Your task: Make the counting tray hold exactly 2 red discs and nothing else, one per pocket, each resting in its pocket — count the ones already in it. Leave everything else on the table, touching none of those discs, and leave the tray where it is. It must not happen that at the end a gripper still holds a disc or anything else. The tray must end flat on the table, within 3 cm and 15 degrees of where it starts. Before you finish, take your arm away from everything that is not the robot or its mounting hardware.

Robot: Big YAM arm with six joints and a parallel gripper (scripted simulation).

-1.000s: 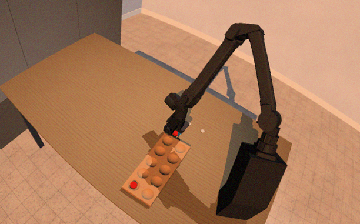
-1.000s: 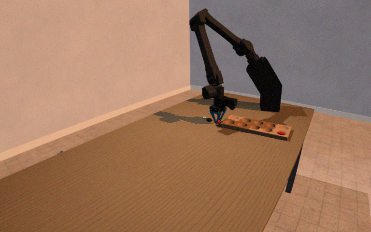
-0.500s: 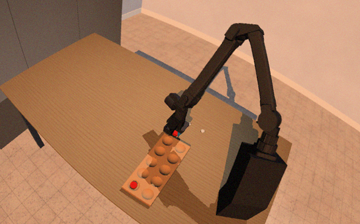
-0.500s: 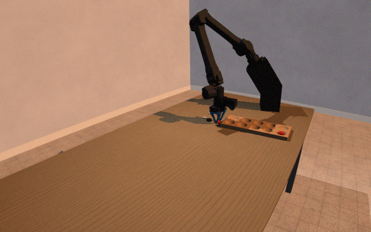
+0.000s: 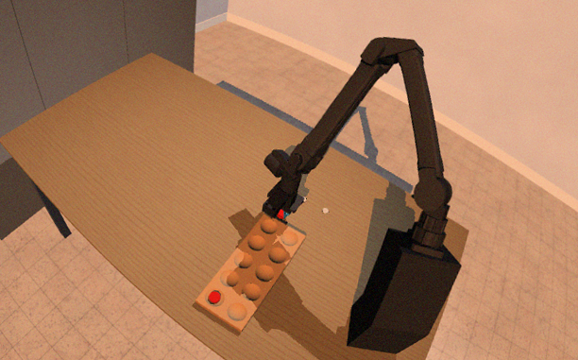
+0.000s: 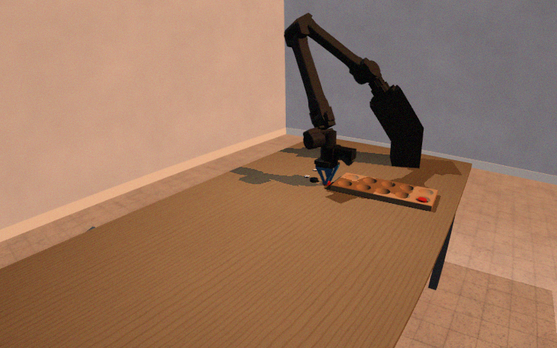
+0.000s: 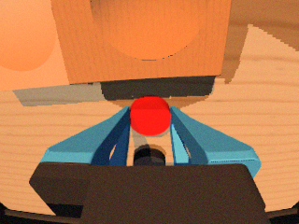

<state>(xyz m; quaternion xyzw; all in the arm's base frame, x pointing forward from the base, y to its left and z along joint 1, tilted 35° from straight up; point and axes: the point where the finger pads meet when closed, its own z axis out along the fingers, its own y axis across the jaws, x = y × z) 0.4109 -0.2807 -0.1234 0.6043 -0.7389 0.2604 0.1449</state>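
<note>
The black disc lies 10 mm behind my hand, 60 mm to the right of it and 10 mm below it. The rest, counted from my hand: orange counting tray 10 mm ahead, 230 mm to the left.
</note>
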